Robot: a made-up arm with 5 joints. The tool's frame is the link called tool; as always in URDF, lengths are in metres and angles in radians.
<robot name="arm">
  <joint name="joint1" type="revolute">
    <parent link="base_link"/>
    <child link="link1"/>
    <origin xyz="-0.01 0 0.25"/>
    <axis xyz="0 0 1"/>
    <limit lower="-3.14" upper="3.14"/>
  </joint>
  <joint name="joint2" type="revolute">
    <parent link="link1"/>
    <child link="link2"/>
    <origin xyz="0 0.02 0"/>
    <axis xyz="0 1 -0.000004"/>
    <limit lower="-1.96" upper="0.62"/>
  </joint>
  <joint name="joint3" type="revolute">
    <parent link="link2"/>
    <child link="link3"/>
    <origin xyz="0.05 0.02 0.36"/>
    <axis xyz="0 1 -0.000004"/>
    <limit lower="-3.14" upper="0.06"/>
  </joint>
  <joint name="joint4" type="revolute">
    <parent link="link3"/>
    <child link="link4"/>
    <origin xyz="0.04 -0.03 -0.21"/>
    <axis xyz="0 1 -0.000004"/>
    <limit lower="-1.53" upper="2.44"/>
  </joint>
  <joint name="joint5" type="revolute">
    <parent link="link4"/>
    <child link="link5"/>
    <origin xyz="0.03 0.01 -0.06"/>
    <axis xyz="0 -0.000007 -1"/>
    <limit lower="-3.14" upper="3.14"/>
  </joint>
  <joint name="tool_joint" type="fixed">
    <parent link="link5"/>
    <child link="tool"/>
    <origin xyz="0 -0.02 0.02" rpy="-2.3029 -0.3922 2.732"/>
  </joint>
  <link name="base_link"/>
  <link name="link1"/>
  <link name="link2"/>
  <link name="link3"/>
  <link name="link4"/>
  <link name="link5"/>
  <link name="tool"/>
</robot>
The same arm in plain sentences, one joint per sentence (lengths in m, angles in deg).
The arm has five revolute joints in a row. What follows holds with every joint at zero, and every direction is one of the base frame's. The first joint sits 0.01 m along -x and 0.25 m along +z from the base frame's origin and turns about +z, from -179.91 to 179.91 deg. The second joint sits 0.02 m along +y from the first joint and turns about +y, from -112.3 to 35.52 deg. The third joint sits 0.05 m along +x and 0.02 m along +y and 0.36 m along +z from the second joint and turns about +y, from -179.91 to 3.44 deg. The fourth joint sits 0.04 m along +x and 0.03 m along -y and 0.21 m along -z from the third joint and turns about +y, from -87.66 to 139.8 deg. The fifth joint sits 0.03 m along +x and 0.01 m along +y and 0.06 m along -z from the fourth joint and turns about -z, from -179.91 to 179.91 deg. The tool frame, which is the frame that the pose is given for, sits 0.02 m along -y and 0.02 m along +z from the fifth joint; its axes are the base frame's turned by roll -131.95, pitch -22.47 and yaw 156.53 deg (as in URDF: about the fixed x, then y, then z).
